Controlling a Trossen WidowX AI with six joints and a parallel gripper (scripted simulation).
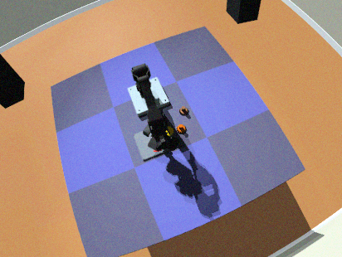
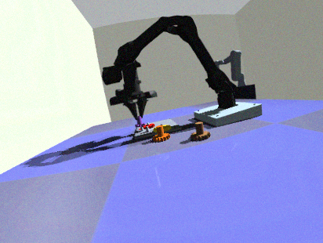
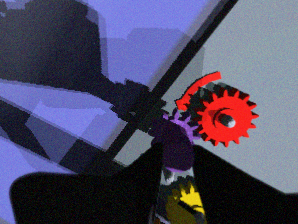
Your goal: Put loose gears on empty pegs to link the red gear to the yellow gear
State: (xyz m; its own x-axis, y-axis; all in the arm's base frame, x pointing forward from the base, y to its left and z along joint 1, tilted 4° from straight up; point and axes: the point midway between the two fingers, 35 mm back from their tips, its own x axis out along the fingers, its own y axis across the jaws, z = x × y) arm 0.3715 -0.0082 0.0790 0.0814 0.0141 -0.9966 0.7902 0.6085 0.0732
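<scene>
Now: the red gear 40 mm to the right of my gripper tip, 40 mm below it and 30 mm behind it. From my gripper tip the other things lie so: orange gear 130 mm to the left, 70 mm behind, 40 mm below; then purple gear 10 mm below; then yellow gear 80 mm behind, 50 mm to the left, 40 mm below.
</scene>
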